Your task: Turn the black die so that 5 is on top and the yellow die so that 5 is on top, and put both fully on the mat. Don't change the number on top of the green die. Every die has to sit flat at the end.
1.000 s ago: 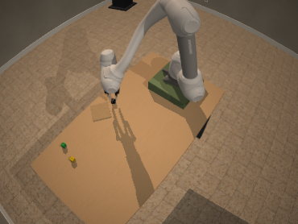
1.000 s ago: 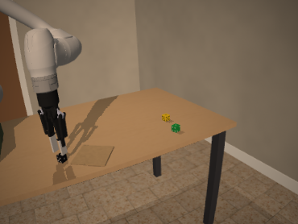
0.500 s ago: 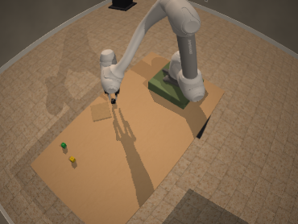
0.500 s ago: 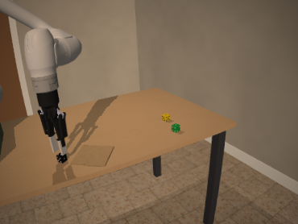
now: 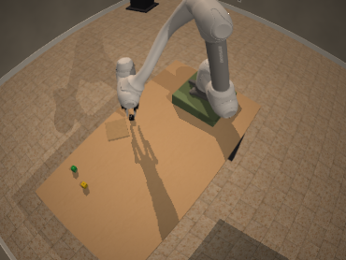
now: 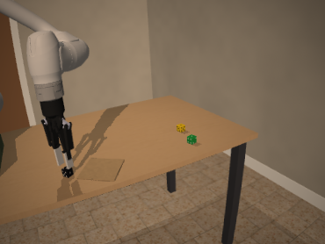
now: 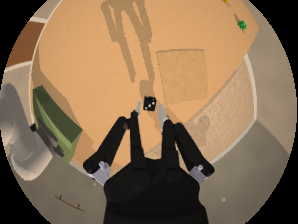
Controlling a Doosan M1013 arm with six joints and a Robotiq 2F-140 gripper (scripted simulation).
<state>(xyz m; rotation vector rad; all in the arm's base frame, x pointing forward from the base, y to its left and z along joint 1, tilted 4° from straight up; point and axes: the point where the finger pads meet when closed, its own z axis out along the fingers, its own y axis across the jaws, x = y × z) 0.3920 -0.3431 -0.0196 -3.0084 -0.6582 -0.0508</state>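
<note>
Now: hand 6 cm above the black die. From my hand the other things lie so: mat 12 cm ahead, 4 cm to the right, 7 cm below; green die 50 cm ahead, 12 cm to the right, 6 cm below; yellow die 55 cm ahead, 6 cm below.
</note>
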